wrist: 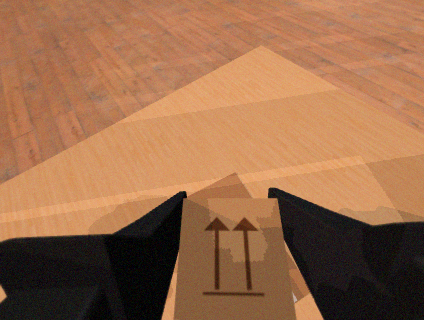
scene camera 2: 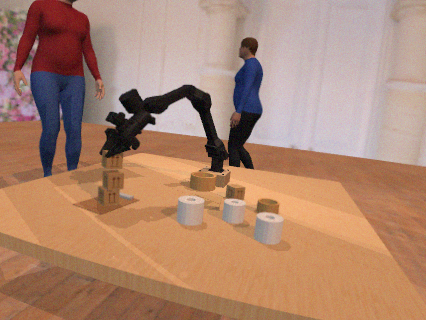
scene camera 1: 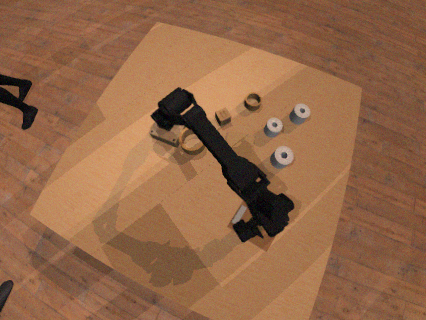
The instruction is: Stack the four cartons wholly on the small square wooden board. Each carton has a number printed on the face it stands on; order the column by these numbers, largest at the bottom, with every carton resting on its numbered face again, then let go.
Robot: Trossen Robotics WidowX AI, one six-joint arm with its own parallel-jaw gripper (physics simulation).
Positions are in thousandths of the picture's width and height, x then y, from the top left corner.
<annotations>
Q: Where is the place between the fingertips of the gripper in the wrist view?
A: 537, 611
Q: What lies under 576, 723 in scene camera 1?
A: The gripper.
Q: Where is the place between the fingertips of the gripper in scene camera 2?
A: At 243, 486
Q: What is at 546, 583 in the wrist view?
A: A flat grey slab.
</annotations>
